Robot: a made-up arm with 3 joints.
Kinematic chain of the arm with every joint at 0, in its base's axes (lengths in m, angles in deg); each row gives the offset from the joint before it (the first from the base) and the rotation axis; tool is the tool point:
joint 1: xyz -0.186 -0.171 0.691 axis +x
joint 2: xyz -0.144 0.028 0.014 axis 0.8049 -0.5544 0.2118
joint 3: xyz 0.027 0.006 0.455 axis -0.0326 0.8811 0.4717
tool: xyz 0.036 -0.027 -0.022
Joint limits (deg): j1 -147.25..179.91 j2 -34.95..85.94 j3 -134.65..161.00
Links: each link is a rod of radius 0.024 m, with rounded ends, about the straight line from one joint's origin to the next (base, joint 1, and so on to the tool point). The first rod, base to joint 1, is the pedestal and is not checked.
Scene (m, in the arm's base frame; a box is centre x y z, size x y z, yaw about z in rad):
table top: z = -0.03
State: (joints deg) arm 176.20 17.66 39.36
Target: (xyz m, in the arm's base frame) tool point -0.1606 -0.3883 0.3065
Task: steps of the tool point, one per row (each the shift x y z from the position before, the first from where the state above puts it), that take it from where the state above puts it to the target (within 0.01 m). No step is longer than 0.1 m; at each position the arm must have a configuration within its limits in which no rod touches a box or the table.
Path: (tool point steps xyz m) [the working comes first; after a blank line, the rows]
Joints at the target: 168.81 -24.68 -27.44
Straight joint move there: clear.

1: 0.0360 -0.0575 -0.0131
2: 0.0372 -0.0574 -0.0028
3: 0.0376 -0.0559 0.0074
4: 0.0374 -0.0536 0.0175
5: 0.0366 -0.0497 0.0274

